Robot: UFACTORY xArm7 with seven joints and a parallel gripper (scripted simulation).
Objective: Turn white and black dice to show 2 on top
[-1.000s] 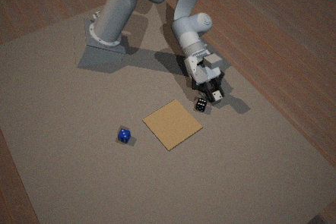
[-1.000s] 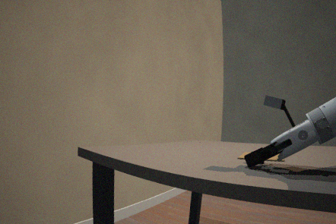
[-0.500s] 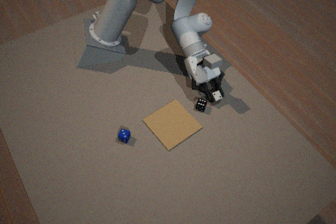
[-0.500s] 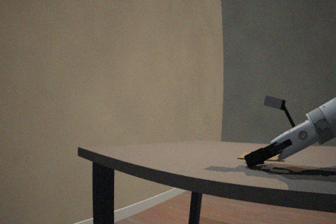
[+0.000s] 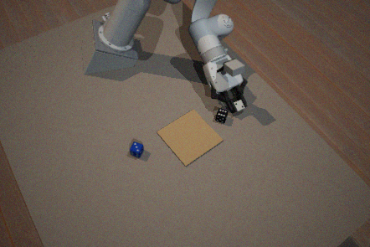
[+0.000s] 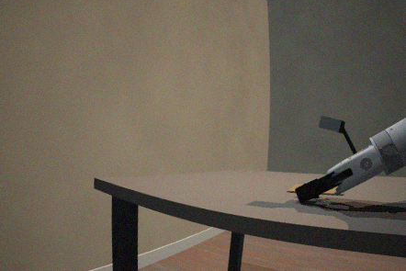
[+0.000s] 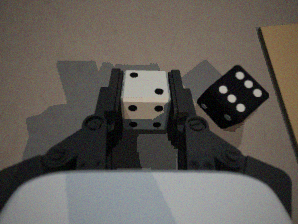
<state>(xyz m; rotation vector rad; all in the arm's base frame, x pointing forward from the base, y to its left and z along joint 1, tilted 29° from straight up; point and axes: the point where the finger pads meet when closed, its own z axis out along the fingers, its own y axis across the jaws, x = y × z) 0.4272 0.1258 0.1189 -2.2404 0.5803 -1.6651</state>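
Now: hand 1 cm short of the white die and 1 cm above it. Also, from my hand: blue die 6 cm behind, 33 cm to the right, 1 cm below; then black die 6 cm to the right, 1 cm below; then tan mat 1 cm behind, 18 cm to the right, 2 cm below.
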